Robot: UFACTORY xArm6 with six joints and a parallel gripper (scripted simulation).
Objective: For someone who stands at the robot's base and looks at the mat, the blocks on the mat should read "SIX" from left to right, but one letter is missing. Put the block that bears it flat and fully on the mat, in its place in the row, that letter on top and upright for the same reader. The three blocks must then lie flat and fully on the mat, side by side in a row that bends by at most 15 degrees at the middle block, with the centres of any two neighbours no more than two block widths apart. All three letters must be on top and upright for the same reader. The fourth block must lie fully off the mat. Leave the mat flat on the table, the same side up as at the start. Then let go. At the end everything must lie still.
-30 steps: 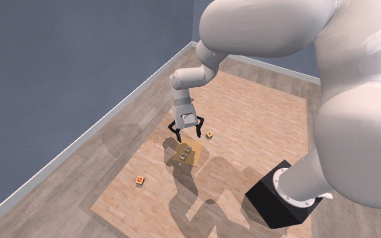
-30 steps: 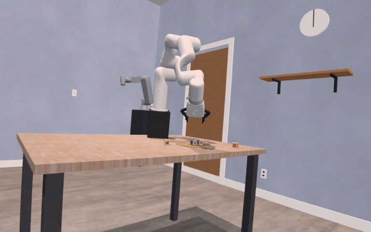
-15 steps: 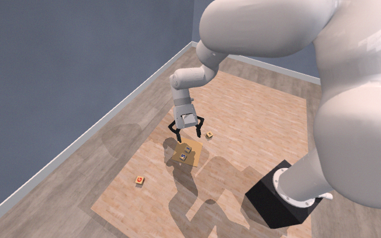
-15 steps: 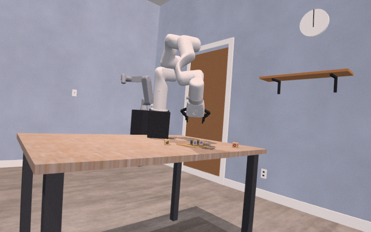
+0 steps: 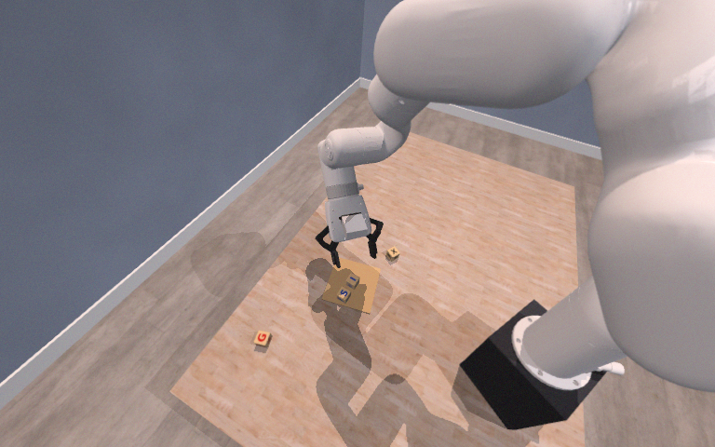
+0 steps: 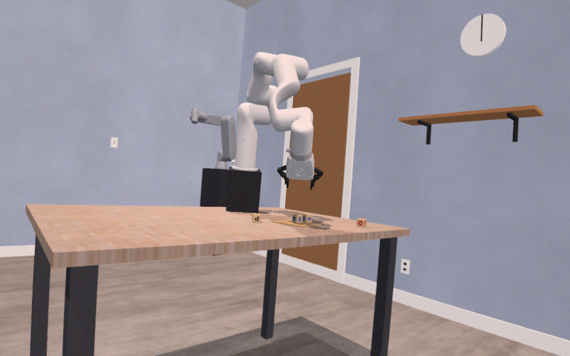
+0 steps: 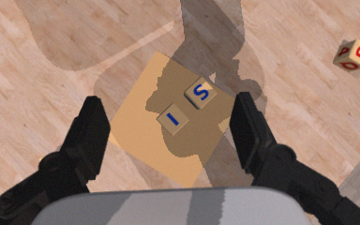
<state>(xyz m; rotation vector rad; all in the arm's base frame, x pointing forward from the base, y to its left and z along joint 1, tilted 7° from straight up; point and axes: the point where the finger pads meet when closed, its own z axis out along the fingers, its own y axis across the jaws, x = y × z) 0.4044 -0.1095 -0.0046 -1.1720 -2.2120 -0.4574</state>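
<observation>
My hand is 14 cm above the x block, 12 cm to the left of it and 10 cm past it. Round my hand: s block (13 cm below, 5 cm to the left, 1 cm ahead); i block (13 cm below); mat (15 cm below).
</observation>
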